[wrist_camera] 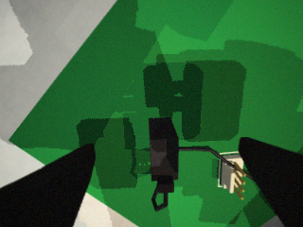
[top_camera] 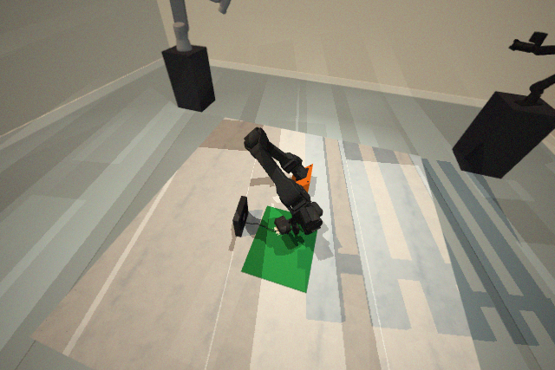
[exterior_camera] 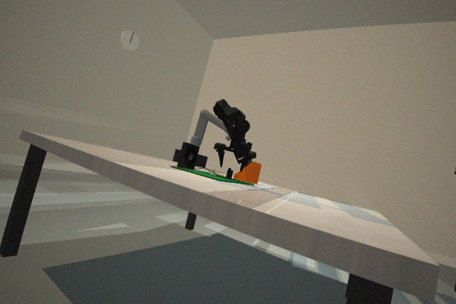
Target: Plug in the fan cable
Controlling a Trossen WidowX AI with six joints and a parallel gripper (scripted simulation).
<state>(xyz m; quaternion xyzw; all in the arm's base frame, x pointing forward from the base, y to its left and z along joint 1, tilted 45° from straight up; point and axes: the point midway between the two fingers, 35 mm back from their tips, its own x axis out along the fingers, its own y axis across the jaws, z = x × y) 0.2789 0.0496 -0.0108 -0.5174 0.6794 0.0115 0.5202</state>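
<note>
My gripper tip is 2 cm above the black fan cable plug, 1 cm to the left of it and 1 cm past it. The rest, counted from my gripper tip: green board: 6 cm below, 5 cm ahead, 4 cm to the right; black fan: 22 cm to the right, 2 cm ahead, 1 cm above; four-pin header: 8 cm to the right, 4 cm below, 1 cm ahead.
</note>
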